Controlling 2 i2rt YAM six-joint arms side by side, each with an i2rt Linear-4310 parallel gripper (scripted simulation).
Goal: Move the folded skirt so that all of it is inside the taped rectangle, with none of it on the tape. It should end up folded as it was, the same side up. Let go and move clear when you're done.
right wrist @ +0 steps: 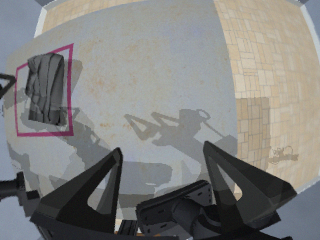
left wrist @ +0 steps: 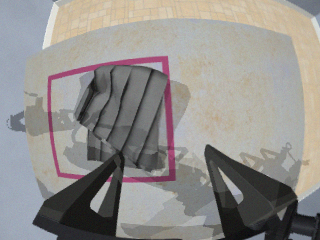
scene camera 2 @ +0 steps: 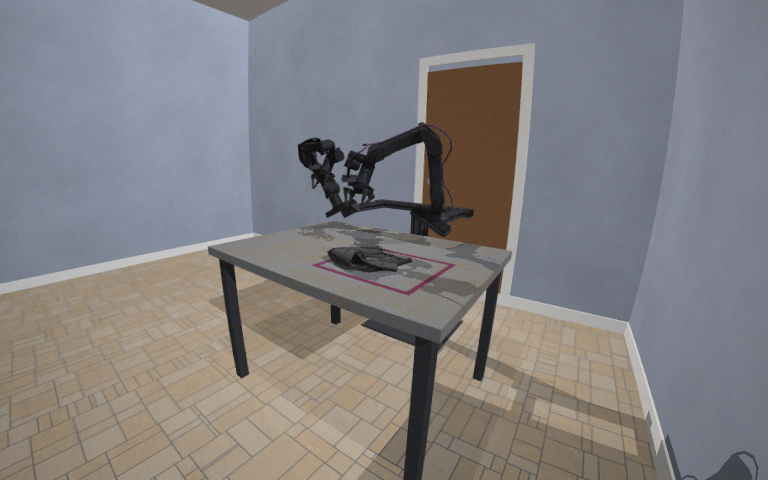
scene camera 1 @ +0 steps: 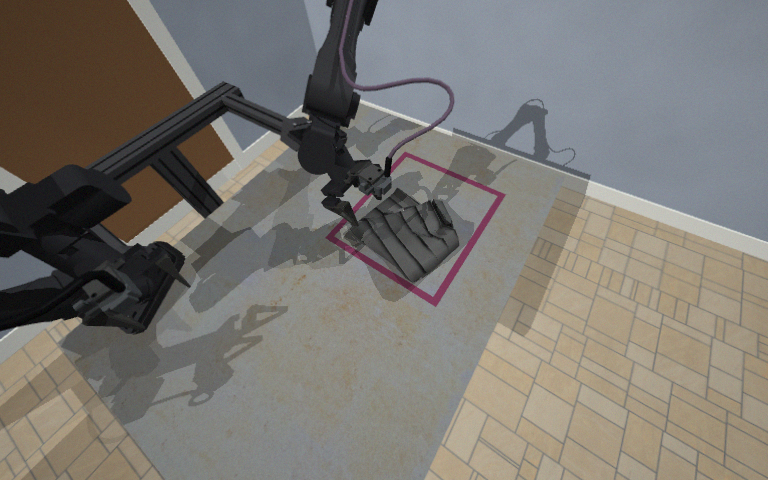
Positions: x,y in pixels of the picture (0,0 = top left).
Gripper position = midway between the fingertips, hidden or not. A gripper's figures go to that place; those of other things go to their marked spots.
Labels:
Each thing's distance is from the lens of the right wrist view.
my right gripper [right wrist: 162,149]: 0.11 m
dark grey pleated skirt [right wrist: 44,87]: 0.58 m

